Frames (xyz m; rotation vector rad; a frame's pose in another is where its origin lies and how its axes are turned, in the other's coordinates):
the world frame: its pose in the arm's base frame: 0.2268 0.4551 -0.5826 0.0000 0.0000 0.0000
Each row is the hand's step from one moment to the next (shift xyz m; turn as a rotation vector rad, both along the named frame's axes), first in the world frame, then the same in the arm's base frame.
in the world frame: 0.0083 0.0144 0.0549 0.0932 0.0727 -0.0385
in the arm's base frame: 0.0083 0.0144 0.0549 0.0932 0.0727 -0.0385
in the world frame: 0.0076 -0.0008 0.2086 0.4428 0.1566 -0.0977
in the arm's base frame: 0.0076 -0.0008 0.2086 0.4428 0.1566 -0.0977
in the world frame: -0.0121 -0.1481 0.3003 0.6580 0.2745 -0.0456
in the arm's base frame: -0.0121 -0.1481 0.3003 0.6580 0.2745 -0.0456
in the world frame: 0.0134 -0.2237 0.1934 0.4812 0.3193 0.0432
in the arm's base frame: 0.0134 -0.2237 0.1934 0.4812 0.3193 0.0432
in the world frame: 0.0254 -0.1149 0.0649 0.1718 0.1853 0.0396
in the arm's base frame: 0.0254 -0.1149 0.0649 0.1718 0.1853 0.0396
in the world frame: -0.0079 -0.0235 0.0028 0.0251 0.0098 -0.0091
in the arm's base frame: -0.0079 -0.0235 0.0028 0.0251 0.0098 -0.0091
